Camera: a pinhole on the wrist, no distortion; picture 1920 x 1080 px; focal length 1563.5 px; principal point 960.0 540.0 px. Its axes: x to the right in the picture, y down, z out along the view. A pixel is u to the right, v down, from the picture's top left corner.
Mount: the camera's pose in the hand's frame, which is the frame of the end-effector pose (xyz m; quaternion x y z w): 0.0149 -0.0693 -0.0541 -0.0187 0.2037 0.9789 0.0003
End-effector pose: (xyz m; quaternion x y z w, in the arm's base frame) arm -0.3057 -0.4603 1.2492 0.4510 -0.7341 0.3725 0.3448
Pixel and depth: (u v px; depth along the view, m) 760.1 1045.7 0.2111
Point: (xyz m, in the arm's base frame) -0.3025 -0.6327 1.2075
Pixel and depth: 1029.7 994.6 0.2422
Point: -0.3028 -0.6377 1.1588
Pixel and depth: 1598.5 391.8 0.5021
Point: -0.4555 -0.6470 0.8493
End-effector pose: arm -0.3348 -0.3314 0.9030 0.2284 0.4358 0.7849 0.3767
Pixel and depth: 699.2 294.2 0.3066
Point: -0.2629 -0.2133 1.0962
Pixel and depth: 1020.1 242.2 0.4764
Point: -0.1651 -0.2388 1.2551
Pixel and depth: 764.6 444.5 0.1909
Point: -0.2808 -0.2522 0.9795
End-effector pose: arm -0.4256 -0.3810 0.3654 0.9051 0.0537 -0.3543 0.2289
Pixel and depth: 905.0 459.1 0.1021
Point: -0.4439 -0.3778 0.3225
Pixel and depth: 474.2 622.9 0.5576
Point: -0.5611 -0.7199 -0.0042
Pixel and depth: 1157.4 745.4 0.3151
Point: -0.6022 -0.5077 0.2358
